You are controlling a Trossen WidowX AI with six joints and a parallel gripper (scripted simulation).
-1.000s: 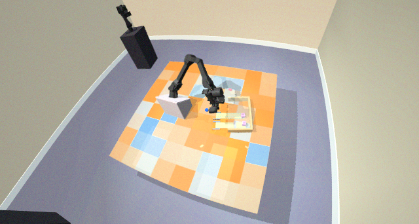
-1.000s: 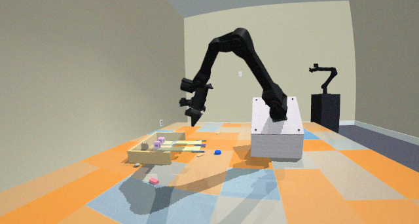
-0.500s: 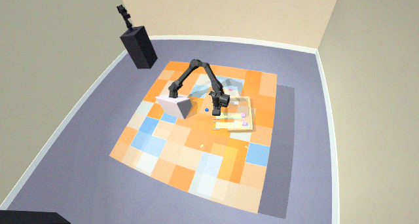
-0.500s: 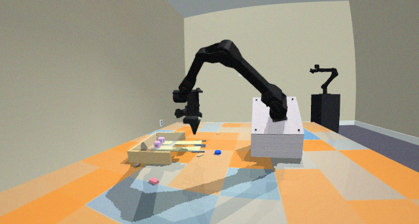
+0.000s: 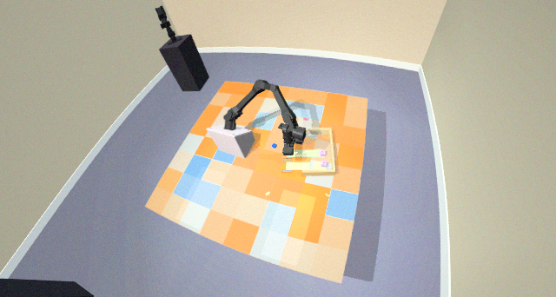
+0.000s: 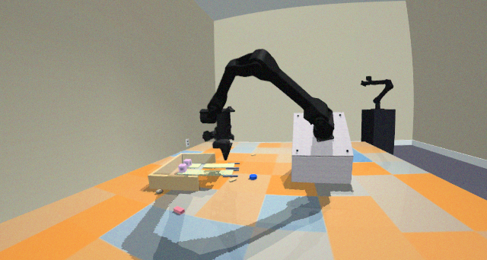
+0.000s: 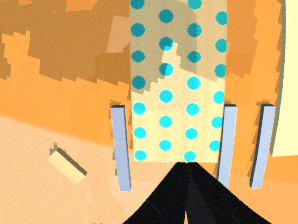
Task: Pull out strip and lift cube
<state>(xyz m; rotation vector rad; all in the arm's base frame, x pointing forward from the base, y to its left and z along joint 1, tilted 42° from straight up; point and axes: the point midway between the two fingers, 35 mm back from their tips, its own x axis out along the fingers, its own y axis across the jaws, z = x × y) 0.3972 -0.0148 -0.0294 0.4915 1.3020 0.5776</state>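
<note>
Right now my gripper tip is 120 mm past the blue disc, 40 mm to the right of it and 50 mm above it. Round my gripper tip: pink block 50 mm ahead, 310 mm to the left, 50 mm below.
</note>
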